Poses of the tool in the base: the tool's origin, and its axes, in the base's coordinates. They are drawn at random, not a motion.
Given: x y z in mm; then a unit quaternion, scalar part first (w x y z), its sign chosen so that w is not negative.
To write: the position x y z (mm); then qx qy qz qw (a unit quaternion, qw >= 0). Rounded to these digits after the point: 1 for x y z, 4 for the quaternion.
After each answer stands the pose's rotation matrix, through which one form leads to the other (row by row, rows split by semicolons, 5 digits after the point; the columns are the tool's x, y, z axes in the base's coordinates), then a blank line. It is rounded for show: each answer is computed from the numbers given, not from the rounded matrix.
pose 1, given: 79.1 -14.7 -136.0 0.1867 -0.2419 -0.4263 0.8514
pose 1, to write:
79.1 -14.7 -136.0 -0.2419 -0.4263 0.8514 0.1867
-0.81325 -0.11167 -0.57110; 0.52416 -0.56682 -0.63559; -0.25273 -0.81624 0.51950

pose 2, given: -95.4 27.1 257.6 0.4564 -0.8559 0.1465 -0.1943
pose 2, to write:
-95.4 27.1 257.6 -0.8559 0.1465 -0.1943 0.4564
0.88158 -0.07342 0.46629; -0.42810 -0.54051 0.72428; 0.19886 -0.83813 -0.50793

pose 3, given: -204.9 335.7 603.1 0.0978 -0.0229 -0.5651 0.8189
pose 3, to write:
-204.9 335.7 603.1 -0.0229 -0.5651 0.8189 0.0978
-0.97982 -0.13429 -0.14804; 0.18605 -0.34221 -0.92102; 0.07303 -0.92998 0.36029

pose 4, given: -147.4 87.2 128.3 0.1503 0.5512 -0.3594 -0.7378
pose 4, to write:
-147.4 87.2 128.3 0.5512 -0.3594 -0.7378 0.1503
-0.34713 -0.17443 -0.92145; -0.61803 -0.69646 0.36467; -0.70537 0.69607 0.13396

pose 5, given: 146.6 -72.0 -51.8 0.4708 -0.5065 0.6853 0.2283
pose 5, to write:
146.6 -72.0 -51.8 -0.5065 0.6853 0.2283 0.4708
-0.04356 -0.90922 0.41403; -0.47926 0.38264 0.78987; -0.87659 -0.16402 -0.45243

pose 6, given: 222.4 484.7 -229.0 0.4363 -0.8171 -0.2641 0.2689
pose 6, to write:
222.4 484.7 -229.0 -0.8171 -0.2641 0.2689 0.4363
0.71591 0.19694 -0.66985; 0.66619 -0.47982 0.57093; -0.20897 -0.85498 -0.47470

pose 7, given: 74.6 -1.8 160.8 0.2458 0.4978 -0.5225 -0.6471
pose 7, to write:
74.6 -1.8 160.8 0.4978 -0.5225 -0.6471 0.2458
-0.38353 -0.20209 -0.90114; -0.83834 -0.33313 0.43152; -0.38740 0.92097 -0.04166

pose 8, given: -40.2 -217.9 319.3 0.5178 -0.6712 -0.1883 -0.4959
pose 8, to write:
-40.2 -217.9 319.3 -0.6712 -0.1883 -0.4959 0.5178
0.43725 0.76633 0.47069; -0.26078 -0.39285 0.88185; 0.86070 -0.50834 0.02807

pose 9, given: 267.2 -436.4 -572.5 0.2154 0.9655 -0.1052 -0.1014
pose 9, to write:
267.2 -436.4 -572.5 0.9655 -0.1052 -0.1014 0.2154
0.95730 -0.15947 -0.24114; -0.24684 -0.88506 -0.39463; -0.15049 0.43730 -0.88663

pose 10, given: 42.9 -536.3 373.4 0.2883 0.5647 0.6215 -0.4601
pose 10, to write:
42.9 -536.3 373.4 0.5647 0.6215 -0.4601 0.2883
-0.19596 0.96726 -0.16129; 0.43665 -0.06120 -0.89755; -0.87803 -0.24631 -0.41036

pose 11, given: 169.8 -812.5 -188.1 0.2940 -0.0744 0.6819 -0.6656
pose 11, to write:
169.8 -812.5 -188.1 -0.0744 0.6819 -0.6656 0.2940
-0.81605 0.28991 0.50001; -0.49285 0.10287 -0.86401; -0.30192 -0.95151 0.05894

